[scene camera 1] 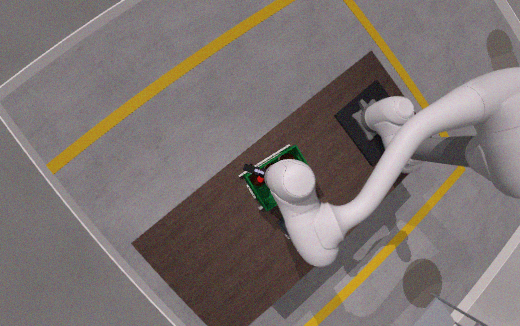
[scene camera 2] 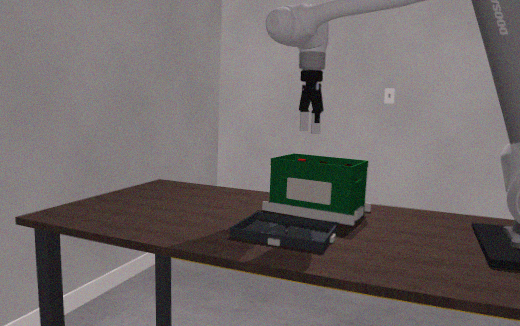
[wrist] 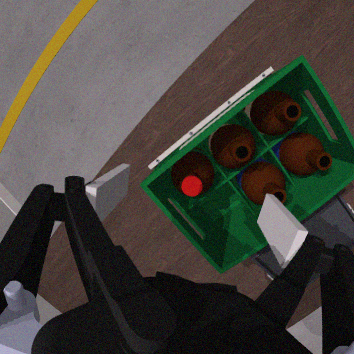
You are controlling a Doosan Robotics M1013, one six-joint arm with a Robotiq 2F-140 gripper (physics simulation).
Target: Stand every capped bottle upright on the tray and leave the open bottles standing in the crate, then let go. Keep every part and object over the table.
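Where they show: gripper, fingertip midpoint: (scene camera 2: 309,132) (wrist: 195,194); arm's base, link origin: (scene camera 1: 370,119).
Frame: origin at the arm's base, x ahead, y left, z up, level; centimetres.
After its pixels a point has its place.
Observation:
The green crate (scene camera 1: 270,204) @(x 76.6, y -0.9, z 10.8 cm) (scene camera 2: 345,187) @(x 54.5, y 1.8, z 9.3 cm) (wrist: 327,185) @(x 58.8, y 0.7, z 13.8 cm) stands upright on the table. One red-capped bottle (scene camera 1: 260,179) @(x 73.7, y -13.6, z 14.5 cm) (scene camera 2: 301,160) @(x 73.5, y -12.8, z 14.2 cm) (wrist: 191,186) @(x 73.7, y -13.6, z 14.5 cm) stands in a corner compartment. Several open brown bottles stand in other compartments, among them one in the far corner (wrist: 272,112) @(x 57.9, y -12.8, z 11.0 cm), one in the middle (wrist: 231,145) @(x 65.8, y -13.7, z 12.7 cm) and one on the tray side (wrist: 302,152) @(x 58.1, y -4.8, z 10.8 cm). One compartment beside the capped bottle holds no bottle. The dark tray (scene camera 2: 300,243) @(x 58.8, y 30.2, z -0.5 cm) (wrist: 327,222) @(x 59.4, y 19.6, z -1.3 cm) lies beside the crate, partly hidden in the wrist view; no bottle shows on it. My gripper (scene camera 2: 310,125) @(x 71.8, y -14.9, z 24.0 cm) (wrist: 195,194) @(x 71.8, y -14.9, z 24.0 cm) is open and empty, high above the crate.
White rails (scene camera 2: 310,212) @(x 64.9, y 2.0, z 0.1 cm) (wrist: 220,113) @(x 62.7, y -17.5, z 1.9 cm) run along the crate's base. The table (scene camera 1: 200,240) @(x 115.3, y -5.2, z -1.8 cm) (scene camera 2: 125,210) @(x 118.8, y 24.9, z -1.8 cm) has its long edge beyond the crate's rail side. The arm's dark base plate (scene camera 1: 350,120) @(x 11.0, y -7.1, z -0.3 cm) (scene camera 2: 485,240) @(x 15.0, y 5.1, z -0.2 cm) lies at the other end. The arm hides much of the crate and tray in scene camera 1.

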